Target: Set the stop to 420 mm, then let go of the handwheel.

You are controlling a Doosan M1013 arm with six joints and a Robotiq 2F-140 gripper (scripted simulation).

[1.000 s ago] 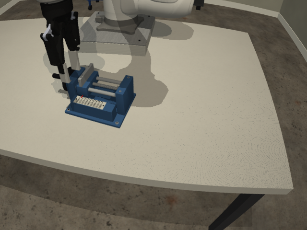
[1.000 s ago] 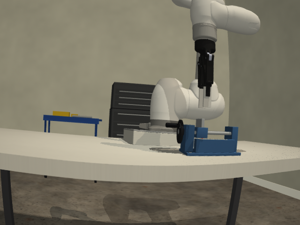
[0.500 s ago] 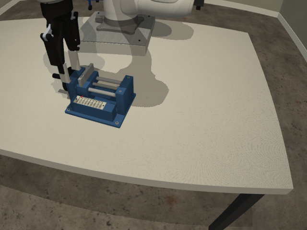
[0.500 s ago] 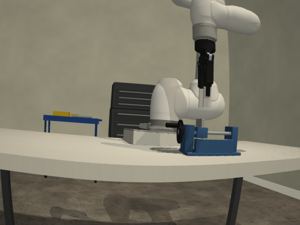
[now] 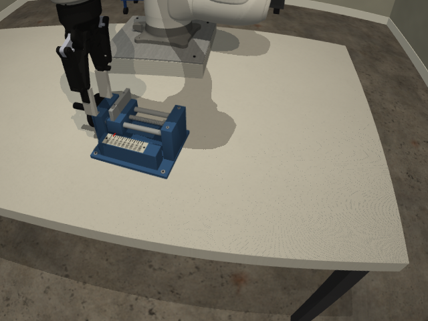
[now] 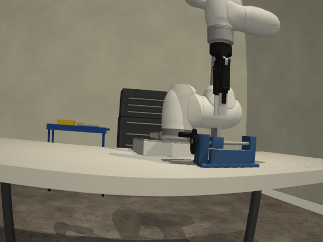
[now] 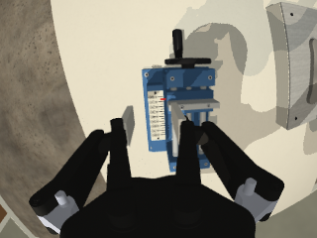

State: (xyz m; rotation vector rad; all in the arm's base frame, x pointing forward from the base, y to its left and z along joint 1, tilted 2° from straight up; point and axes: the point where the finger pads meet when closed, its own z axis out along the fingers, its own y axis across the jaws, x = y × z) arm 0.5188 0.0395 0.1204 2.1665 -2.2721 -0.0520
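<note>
Right now the black handwheel is 6 cm behind my hand, 8 cm to the right of it and 10 cm below it. The rest, counted from my hand: stop block 6 cm behind, 1 cm to the left, 10 cm below.
</note>
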